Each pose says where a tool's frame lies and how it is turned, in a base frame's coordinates. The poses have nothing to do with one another.
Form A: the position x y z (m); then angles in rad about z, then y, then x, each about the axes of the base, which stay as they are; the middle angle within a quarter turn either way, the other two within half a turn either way.
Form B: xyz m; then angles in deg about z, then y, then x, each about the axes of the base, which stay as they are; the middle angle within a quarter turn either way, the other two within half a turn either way. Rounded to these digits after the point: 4 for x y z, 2 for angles.
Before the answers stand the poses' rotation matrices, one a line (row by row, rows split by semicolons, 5 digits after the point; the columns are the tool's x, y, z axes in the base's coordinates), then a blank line. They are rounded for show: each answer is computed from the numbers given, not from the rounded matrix.
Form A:
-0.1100 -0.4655 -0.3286 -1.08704 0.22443 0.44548
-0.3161 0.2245 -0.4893 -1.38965 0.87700 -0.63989
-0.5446 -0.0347 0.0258 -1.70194 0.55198 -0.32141
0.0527 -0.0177 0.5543 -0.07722 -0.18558 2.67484
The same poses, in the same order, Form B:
0.45344 0.86305 0.22255; -0.75426 0.50461 -0.42008; -0.47486 0.02262 0.87977
0.11520 0.62900 0.76882; -0.87174 -0.30704 0.38183; 0.47623 -0.71420 0.51295
-0.11135 0.84418 0.52437; -0.91898 -0.28830 0.26899; 0.37825 -0.45194 0.80788
0.97990 0.07582 -0.18452; -0.01389 -0.89678 -0.44226; -0.19900 0.43594 -0.87770

-0.1100 -0.4655 -0.3286 -62.28 12.86 25.52
-0.3161 0.2245 -0.4893 -79.62 50.25 -36.66
-0.5446 -0.0347 0.0258 -97.51 31.63 -18.42
0.0527 -0.0177 0.5543 -4.42 -10.63 153.26

